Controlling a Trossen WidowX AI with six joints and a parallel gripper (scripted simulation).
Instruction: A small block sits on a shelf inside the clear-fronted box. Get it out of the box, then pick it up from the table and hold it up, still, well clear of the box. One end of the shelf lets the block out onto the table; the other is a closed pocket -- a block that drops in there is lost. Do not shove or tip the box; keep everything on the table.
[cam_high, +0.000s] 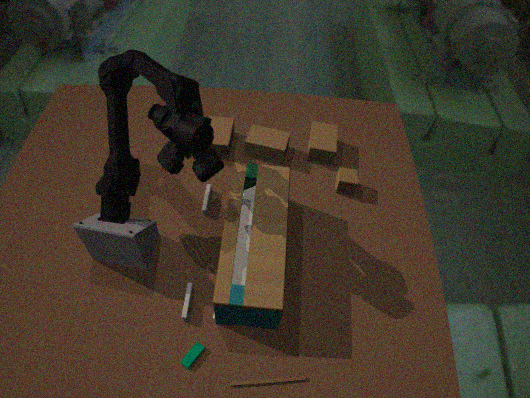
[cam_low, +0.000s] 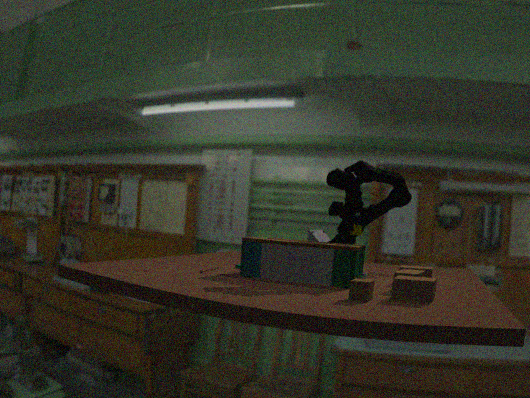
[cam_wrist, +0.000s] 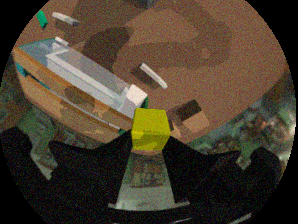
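My gripper tip is 10 mm to the left of the yellow block and 10 mm past it. From my gripper tip the other things lie so: thin stick 470 mm to the right, 170 mm below, 170 mm ahead; then green tile 430 mm to the right, 170 mm below; then long box 150 mm to the right, 110 mm below, 80 mm ahead.
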